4 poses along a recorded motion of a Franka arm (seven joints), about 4.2 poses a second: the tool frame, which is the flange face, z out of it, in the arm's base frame.
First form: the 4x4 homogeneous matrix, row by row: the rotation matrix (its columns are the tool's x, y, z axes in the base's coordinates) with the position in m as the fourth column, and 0 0 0 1 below. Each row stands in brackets.
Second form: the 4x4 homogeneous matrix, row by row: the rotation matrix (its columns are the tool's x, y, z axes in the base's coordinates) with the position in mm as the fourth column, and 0 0 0 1 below. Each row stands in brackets. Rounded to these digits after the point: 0 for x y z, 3 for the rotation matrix.
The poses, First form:
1: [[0.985, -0.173, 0.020, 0.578], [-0.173, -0.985, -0.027, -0.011], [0.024, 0.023, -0.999, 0.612], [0, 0, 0, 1]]
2: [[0.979, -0.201, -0.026, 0.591], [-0.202, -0.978, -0.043, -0.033], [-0.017, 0.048, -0.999, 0.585], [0, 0, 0, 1]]
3: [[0.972, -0.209, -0.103, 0.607], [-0.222, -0.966, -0.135, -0.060], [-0.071, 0.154, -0.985, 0.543], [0, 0, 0, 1]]
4: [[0.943, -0.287, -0.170, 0.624], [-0.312, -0.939, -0.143, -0.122], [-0.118, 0.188, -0.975, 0.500], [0, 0, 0, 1]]
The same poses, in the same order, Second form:
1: [[0.985, -0.173, 0.020, 578], [-0.173, -0.985, -0.027, -11], [0.024, 0.023, -0.999, 612], [0, 0, 0, 1]]
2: [[0.979, -0.201, -0.026, 591], [-0.202, -0.978, -0.043, -33], [-0.017, 0.048, -0.999, 585], [0, 0, 0, 1]]
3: [[0.972, -0.209, -0.103, 607], [-0.222, -0.966, -0.135, -60], [-0.071, 0.154, -0.985, 543], [0, 0, 0, 1]]
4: [[0.943, -0.287, -0.170, 624], [-0.312, -0.939, -0.143, -122], [-0.118, 0.188, -0.975, 500], [0, 0, 0, 1]]
